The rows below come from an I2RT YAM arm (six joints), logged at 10 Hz.
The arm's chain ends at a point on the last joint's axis. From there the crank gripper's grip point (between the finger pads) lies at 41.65 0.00 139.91 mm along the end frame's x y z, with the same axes.
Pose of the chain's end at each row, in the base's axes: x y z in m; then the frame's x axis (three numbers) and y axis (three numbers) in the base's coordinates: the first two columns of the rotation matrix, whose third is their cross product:
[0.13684 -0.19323 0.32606 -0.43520 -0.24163 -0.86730 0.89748 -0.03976 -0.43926]
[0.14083 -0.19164 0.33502 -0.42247 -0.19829 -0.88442 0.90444 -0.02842 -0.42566]
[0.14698 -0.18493 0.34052 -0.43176 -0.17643 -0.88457 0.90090 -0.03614 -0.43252]
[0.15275 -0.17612 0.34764 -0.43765 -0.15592 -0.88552 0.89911 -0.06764 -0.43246]
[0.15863 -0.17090 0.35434 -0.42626 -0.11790 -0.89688 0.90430 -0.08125 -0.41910]
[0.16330 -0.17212 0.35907 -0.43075 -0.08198 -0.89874 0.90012 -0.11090 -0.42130]
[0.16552 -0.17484 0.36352 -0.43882 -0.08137 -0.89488 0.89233 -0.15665 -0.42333]
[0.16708 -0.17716 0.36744 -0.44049 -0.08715 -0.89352 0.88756 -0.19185 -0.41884]
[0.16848 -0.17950 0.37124 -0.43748 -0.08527 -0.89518 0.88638 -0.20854 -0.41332]
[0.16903 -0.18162 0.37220 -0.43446 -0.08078 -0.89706 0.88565 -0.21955 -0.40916]
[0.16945 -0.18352 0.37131 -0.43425 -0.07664 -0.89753 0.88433 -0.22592 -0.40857]
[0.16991 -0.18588 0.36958 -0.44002 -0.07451 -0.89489 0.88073 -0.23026 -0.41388]
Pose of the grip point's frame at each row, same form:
[0.12874 -0.33894 0.32270 -0.43520 -0.24163 -0.86730 0.89748 -0.03976 -0.43926]
[0.13153 -0.33697 0.32496 -0.42247 -0.19829 -0.88442 0.90444 -0.02842 -0.42566]
[0.13520 -0.32990 0.32810 -0.43176 -0.17643 -0.88457 0.90090 -0.03614 -0.43252]
[0.13558 -0.32049 0.33451 -0.43765 -0.15592 -0.88552 0.89911 -0.06764 -0.43246]
[0.13759 -0.31428 0.33675 -0.42626 -0.11790 -0.89688 0.90430 -0.08125 -0.41910]
[0.13625 -0.31411 0.33865 -0.43075 -0.08198 -0.89874 0.90012 -0.11090 -0.42130]
[0.13245 -0.31594 0.34602 -0.43882 -0.08137 -0.89488 0.89233 -0.15665 -0.42333]
[0.12986 -0.31756 0.35287 -0.44049 -0.08715 -0.89352 0.88756 -0.19185 -0.41884]
[0.12907 -0.31936 0.35729 -0.43748 -0.08527 -0.89518 0.88638 -0.20854 -0.41332]
[0.12800 -0.32101 0.35819 -0.43446 -0.08078 -0.89706 0.88565 -0.21955 -0.40916]
[0.12737 -0.32258 0.35714 -0.43425 -0.07664 -0.89753 0.88433 -0.22592 -0.40857]
[0.12707 -0.32473 0.35566 -0.44002 -0.07451 -0.89489 0.88073 -0.23026 -0.41388]

